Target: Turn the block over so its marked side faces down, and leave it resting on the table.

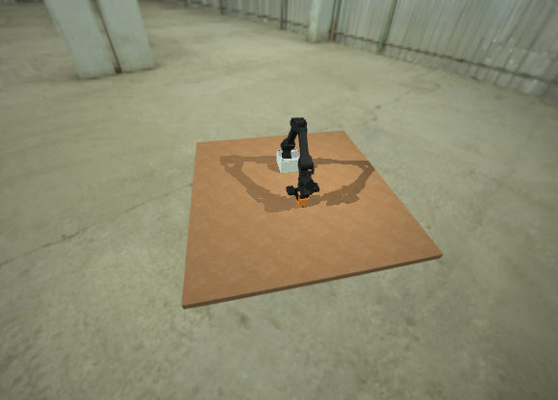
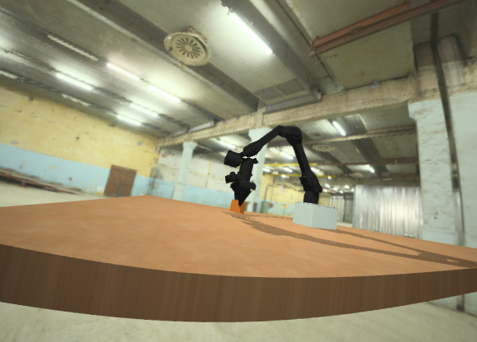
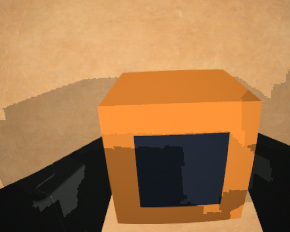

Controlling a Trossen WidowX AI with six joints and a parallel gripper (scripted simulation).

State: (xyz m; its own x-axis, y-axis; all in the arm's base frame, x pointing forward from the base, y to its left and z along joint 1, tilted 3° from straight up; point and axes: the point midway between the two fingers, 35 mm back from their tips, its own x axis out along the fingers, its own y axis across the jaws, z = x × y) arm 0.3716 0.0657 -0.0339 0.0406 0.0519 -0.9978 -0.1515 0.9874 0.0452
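Now: the orange block 10 mm above my gripper tip.
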